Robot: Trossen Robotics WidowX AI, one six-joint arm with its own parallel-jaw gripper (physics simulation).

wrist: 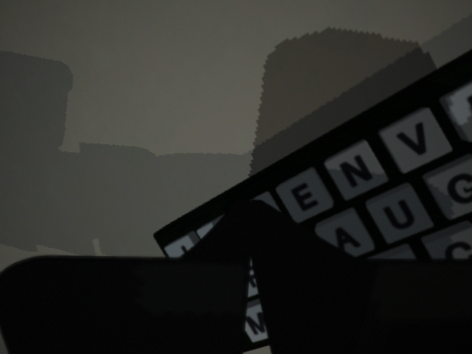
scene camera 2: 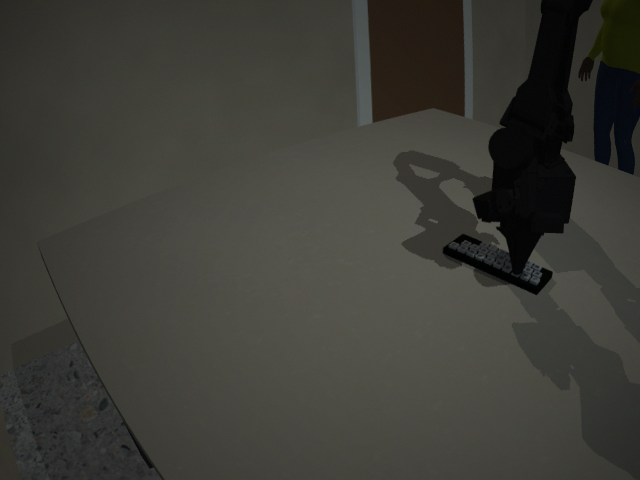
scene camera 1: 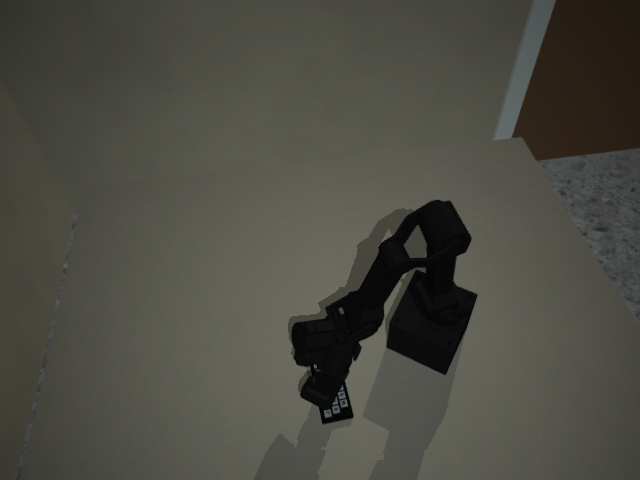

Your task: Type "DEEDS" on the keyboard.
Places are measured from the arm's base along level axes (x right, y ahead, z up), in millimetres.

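Pixels of known places: gripper, fingertip midpoint: (wrist: 248, 211) (scene camera 2: 516, 274); arm's base, link origin: (scene camera 2: 545, 157) (scene camera 1: 443, 314).
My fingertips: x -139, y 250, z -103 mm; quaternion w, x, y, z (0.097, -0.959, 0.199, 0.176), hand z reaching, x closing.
Observation:
For each thing: its top centre in the pictures, then the offset to it from my fingertips. Level surfaces: height alone.
- small black keyboard, top centre: (wrist: 414, 209) (scene camera 2: 499, 256) (scene camera 1: 327, 374) dx +52, dy -11, dz +3 mm
- E key, top centre: (wrist: 303, 197) dx +21, dy +1, dz +3 mm
- N key, top centre: (wrist: 355, 171) dx +39, dy +5, dz +3 mm
- V key, top centre: (wrist: 415, 141) dx +56, dy +9, dz +3 mm
- U key, top centre: (wrist: 399, 216) dx +47, dy -12, dz +3 mm
- table, surface height: dz -14 mm
The small black keyboard (scene camera 1: 336, 409) (scene camera 2: 481, 256) (wrist: 372, 197) with pale square keys lies flat on the table. My gripper (scene camera 2: 518, 270) (wrist: 248, 211) is shut and empty, with its tips pointing down at the keys, near one long edge and towards one end of the keyboard. In the wrist view the tips cover most of the key directly left of the E key (wrist: 304, 195), and its letter is hidden. Whether the tips touch that key I cannot tell. The N key (wrist: 356, 170), V key (wrist: 416, 140), A key (wrist: 346, 241) and U key (wrist: 399, 215) show further right. The fingers hide several other keys.
The arm's dark base box (scene camera 1: 421, 335) stands on the table (scene camera 1: 206, 289) (scene camera 2: 289, 310). Dark arm shadows fall around the keyboard. A person in a yellow-green top (scene camera 2: 622, 38) stands beyond the table, near a brown door (scene camera 2: 416, 56).

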